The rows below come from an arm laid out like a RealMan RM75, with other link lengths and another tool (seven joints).
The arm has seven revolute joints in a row. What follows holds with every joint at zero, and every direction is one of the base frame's.
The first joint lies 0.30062 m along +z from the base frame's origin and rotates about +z.
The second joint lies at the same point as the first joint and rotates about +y.
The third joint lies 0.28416 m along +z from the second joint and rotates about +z.
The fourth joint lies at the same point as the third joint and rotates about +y.
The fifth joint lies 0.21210 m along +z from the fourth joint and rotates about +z.
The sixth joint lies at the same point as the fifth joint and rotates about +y.
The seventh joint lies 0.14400 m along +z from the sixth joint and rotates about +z.
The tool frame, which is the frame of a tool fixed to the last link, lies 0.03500 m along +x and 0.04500 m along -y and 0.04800 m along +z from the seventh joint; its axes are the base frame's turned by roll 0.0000, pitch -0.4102 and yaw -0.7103 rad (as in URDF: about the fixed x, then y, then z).
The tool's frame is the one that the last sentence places.
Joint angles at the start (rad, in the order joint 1, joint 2, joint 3, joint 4, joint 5, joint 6, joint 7):
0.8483 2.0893 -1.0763 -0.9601 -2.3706 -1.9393 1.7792
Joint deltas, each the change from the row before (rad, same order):
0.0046 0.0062 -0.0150 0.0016 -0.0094 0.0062 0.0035
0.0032 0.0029 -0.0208 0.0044 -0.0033 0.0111 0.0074
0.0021 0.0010 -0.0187 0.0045 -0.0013 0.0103 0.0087
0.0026 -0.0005 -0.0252 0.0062 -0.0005 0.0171 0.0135
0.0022 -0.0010 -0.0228 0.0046 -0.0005 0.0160 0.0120
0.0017 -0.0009 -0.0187 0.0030 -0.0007 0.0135 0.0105
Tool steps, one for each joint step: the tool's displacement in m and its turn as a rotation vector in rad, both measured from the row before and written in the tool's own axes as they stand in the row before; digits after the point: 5 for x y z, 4 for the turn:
0.00067 -0.00087 0.00346 -0.0147 0.0114 0.0026
0.00127 -0.00074 0.00297 -0.0116 0.0121 0.0052
0.00133 -0.00031 0.00205 -0.0080 0.0107 0.0068
0.00211 -0.00076 0.00171 -0.0061 0.0166 0.0094
0.00189 -0.00084 0.00108 -0.0045 0.0164 0.0073
0.00154 -0.00077 0.00068 -0.0028 0.0143 0.0058

